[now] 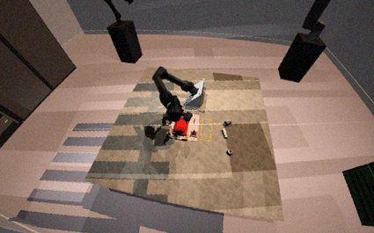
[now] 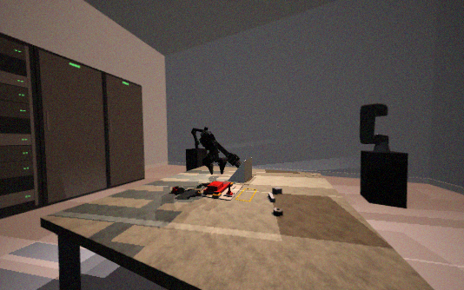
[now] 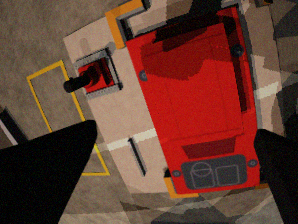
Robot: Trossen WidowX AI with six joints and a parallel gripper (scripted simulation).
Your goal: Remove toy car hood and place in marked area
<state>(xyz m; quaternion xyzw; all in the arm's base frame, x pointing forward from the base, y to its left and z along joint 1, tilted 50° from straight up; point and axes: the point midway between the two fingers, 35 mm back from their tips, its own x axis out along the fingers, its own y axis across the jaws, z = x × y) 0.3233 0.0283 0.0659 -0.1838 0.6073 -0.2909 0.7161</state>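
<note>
The red hood is 10 mm to the right of my gripper tip and 70 mm below it.
</note>
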